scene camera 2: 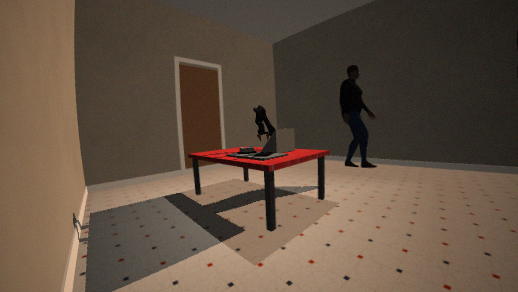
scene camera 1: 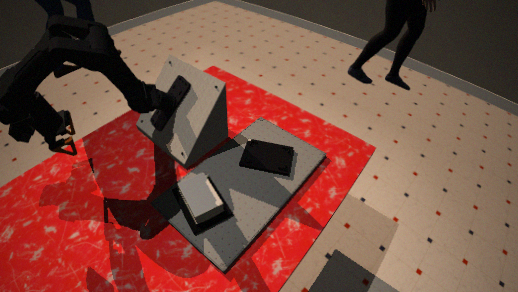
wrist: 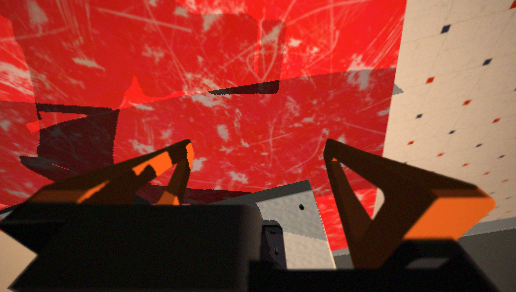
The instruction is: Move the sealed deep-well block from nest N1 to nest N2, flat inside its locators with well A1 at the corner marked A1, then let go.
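Places are measured from the arm's base along level axes (x down, y ahead, z right), in millimetres.
Pixels of known places: gripper, fingertip midpoint: (scene camera 2: 264,140) (scene camera 1: 74,144) (wrist: 258,146); arm's base, origin of the base link: (scene camera 2: 279,139) (scene camera 1: 170,103).
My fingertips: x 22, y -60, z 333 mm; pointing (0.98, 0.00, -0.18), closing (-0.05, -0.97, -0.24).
For each thing: its top centre in the pictures, then the offset to it from my fingertips. "pt": a spot on its surface instead. Level surfaces: height alone.
- sealed deep-well block, middle of its top: (scene camera 1: 199,193) (scene camera 2: 246,147) dx +37, dy +393, dz -214 mm
- black nest, surface spot: (scene camera 1: 198,230) pt dx +80, dy +463, dz -154 mm
- grey perforated plate, middle of its top: (scene camera 1: 246,176) (scene camera 2: 255,154) dx +90, dy +407, dz -377 mm
- red table, its level: dx +104 mm
The sealed deep-well block (scene camera 1: 201,194) (scene camera 2: 247,149), pale with a light top, sits in a black nest (scene camera 1: 198,230) at the near left part of a grey perforated plate (scene camera 1: 250,210). The other nest (scene camera 1: 267,157), black and low, stands empty toward the plate's far right. A small light mark shows at its far left corner. No label is readable on either nest. My gripper (scene camera 1: 75,143) (scene camera 2: 263,140) (wrist: 258,146) is open with nothing between its orange fingers. It hangs above the red table, left of the wedge and away from the block. The block and nests do not show in the wrist view.
A grey wedge (scene camera 1: 214,122) (scene camera 2: 286,140) (wrist: 300,227) stands beside the plate, and the arm is mounted on its sloped face by a black bracket (scene camera 1: 181,92). The red table (scene camera 1: 345,145) (scene camera 2: 305,155) carries both. A person (scene camera 1: 400,30) (scene camera 2: 354,105) stands on the floor away from the table.
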